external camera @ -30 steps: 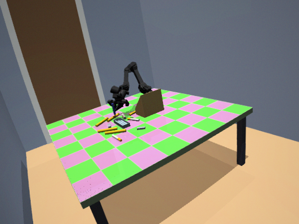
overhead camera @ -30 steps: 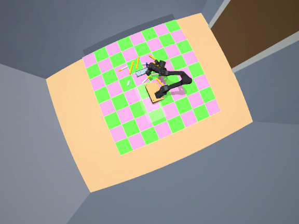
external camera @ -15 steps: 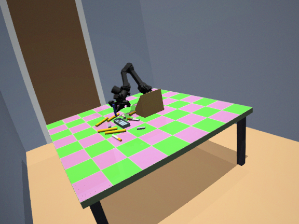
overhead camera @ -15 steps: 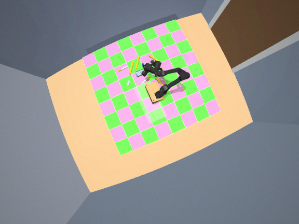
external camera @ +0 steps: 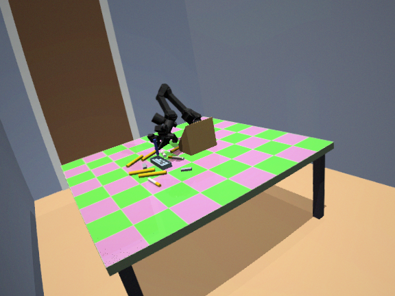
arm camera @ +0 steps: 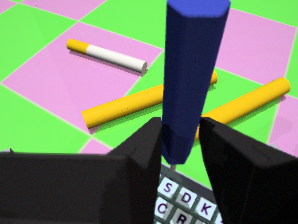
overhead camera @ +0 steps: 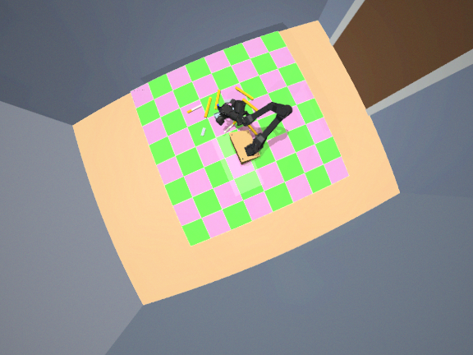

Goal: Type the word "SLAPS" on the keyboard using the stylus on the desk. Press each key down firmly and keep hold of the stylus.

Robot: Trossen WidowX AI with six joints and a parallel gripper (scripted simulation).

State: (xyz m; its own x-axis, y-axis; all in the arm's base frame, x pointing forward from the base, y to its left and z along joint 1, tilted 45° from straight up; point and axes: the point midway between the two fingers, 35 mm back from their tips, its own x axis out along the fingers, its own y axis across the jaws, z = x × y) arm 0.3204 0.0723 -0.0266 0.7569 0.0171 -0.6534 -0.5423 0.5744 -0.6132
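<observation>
My gripper tip is 70 mm short of the grey block, 90 mm to the left of it and 100 mm above it. Also, from my gripper tip: blue stylus 20 mm below.
</observation>
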